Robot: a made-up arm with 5 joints. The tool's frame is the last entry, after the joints. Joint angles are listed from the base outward. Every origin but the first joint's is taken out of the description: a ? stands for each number. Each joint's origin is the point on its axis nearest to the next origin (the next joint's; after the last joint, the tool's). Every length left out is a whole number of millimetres.
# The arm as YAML. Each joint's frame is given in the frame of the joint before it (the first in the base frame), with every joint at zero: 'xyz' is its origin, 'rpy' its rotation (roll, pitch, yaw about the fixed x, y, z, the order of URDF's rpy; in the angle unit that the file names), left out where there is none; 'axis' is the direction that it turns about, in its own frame. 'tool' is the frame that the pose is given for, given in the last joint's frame.
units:
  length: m
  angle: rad
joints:
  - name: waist
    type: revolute
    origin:
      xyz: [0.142, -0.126, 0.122]
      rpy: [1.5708, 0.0, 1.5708]
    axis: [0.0, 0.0, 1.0]
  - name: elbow
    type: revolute
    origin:
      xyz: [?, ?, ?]
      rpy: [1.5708, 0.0, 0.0]
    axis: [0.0, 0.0, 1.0]
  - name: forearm
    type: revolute
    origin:
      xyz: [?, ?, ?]
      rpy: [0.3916, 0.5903, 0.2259]
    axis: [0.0, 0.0, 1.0]
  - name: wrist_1
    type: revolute
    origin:
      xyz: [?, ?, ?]
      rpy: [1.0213, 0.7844, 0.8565]
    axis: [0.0, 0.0, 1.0]
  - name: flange
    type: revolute
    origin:
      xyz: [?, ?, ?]
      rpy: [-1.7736, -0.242, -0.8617]
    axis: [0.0, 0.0, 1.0]
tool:
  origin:
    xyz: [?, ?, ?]
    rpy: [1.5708, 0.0, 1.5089]
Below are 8 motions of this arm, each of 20 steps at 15 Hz.
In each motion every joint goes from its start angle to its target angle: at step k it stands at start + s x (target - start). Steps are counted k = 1, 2, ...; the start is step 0. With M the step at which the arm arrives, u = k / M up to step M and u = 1 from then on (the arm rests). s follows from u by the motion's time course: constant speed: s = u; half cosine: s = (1 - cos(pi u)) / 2; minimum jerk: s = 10 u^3 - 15 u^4 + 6 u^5.
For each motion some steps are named. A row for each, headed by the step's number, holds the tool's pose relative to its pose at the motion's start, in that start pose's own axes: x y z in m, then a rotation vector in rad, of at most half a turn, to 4 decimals.
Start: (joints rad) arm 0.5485 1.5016 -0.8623 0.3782 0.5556
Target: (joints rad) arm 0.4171 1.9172 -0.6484 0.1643 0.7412
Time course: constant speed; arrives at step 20
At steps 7, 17, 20:
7: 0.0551 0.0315 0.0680 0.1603 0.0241 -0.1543
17: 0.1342 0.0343 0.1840 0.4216 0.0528 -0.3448
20: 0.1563 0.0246 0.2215 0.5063 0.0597 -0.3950

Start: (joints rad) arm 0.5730 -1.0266 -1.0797 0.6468 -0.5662
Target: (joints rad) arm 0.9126 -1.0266 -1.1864 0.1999 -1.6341
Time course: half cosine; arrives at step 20
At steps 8, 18, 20:
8: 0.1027 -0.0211 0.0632 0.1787 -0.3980 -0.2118
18: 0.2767 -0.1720 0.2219 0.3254 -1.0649 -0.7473
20: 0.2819 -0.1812 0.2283 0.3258 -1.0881 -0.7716

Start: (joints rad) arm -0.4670 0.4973 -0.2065 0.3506 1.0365
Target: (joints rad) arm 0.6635 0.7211 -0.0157 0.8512 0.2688
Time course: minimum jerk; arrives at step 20
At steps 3, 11, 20:
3: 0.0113 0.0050 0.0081 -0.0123 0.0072 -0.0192
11: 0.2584 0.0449 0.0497 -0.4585 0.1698 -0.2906
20: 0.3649 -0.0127 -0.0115 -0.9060 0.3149 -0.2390

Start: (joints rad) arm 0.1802 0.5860 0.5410 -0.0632 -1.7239
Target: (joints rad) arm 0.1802 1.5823 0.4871 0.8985 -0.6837
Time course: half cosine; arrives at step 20
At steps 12, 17, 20:
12: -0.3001 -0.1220 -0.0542 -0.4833 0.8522 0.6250
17: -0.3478 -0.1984 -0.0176 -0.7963 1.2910 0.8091
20: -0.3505 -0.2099 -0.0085 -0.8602 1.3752 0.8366

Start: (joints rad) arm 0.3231 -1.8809 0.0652 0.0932 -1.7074
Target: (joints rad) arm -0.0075 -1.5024 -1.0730 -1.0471 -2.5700
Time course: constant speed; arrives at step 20
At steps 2, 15, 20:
2: 0.0617 0.0065 -0.0197 -0.0089 -0.0272 -0.1429
15: 0.3109 -0.1826 -0.2691 -0.4287 -0.0277 -0.9175
20: 0.2778 -0.3082 -0.3897 -0.7083 0.0684 -1.0833

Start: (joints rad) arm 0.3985 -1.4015 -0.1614 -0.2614 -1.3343
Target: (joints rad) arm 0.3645 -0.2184 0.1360 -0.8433 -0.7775
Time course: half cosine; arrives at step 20
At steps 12, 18, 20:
12: 0.2630 -0.0866 -0.3774 -0.7042 -0.0694 -0.6705
18: 0.4121 -0.2435 -0.4576 -0.9031 -0.2479 -1.0392
20: 0.4229 -0.2570 -0.4596 -0.9140 -0.2660 -1.0664

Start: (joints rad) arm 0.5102 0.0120 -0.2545 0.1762 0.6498
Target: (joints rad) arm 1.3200 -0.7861 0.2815 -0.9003 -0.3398
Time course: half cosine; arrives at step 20
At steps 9, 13, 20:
9: -0.0021 -0.0415 0.2267 0.3319 -0.0179 0.1416
13: 0.0653 -0.0995 0.3962 0.6142 -0.0167 0.1058
20: 0.1799 -0.1756 0.5320 0.8582 0.0060 -0.0307

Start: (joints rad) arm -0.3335 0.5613 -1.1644 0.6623 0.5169
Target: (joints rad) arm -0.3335 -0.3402 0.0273 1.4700 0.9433
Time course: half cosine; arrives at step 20
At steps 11, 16, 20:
11: 0.0015 -0.0486 -0.2315 -0.8126 0.3207 -0.2829
16: -0.0130 -0.1665 -0.3255 -1.2627 0.3820 -0.5333
20: -0.0163 -0.2086 -0.3421 -1.3851 0.3807 -0.6235

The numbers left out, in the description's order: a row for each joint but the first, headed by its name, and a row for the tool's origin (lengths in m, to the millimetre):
elbow: 0.031 0.303 0.0
forearm: -0.056 0.142 0.0
wrist_1: 0.127 -0.035 0.0
flange: 0.332 0.256 0.0
tool: -0.097 -0.115 0.0

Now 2 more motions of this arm.
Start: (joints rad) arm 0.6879 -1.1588 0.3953 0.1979 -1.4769
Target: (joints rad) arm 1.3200 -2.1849 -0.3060 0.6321 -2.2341
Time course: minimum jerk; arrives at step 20
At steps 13, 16, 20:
13: 0.0854 -0.5109 0.2813 1.0257 -0.8937 -0.8732
16: 0.0287 -0.6542 0.2799 1.1440 -1.1544 -1.1849
20: 0.0025 -0.6977 0.2739 1.1706 -1.2419 -1.2935

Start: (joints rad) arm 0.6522 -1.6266 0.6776 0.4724 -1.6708
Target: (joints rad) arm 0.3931 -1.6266 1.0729 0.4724 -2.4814
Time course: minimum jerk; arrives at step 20
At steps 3, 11, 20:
3: -0.0026 0.0026 -0.0043 -0.0063 -0.0223 0.0142
11: -0.0483 0.0485 -0.0860 -0.0726 -0.5027 0.3410
20: -0.0743 0.0772 -0.1309 -0.0377 -0.8459 0.5971

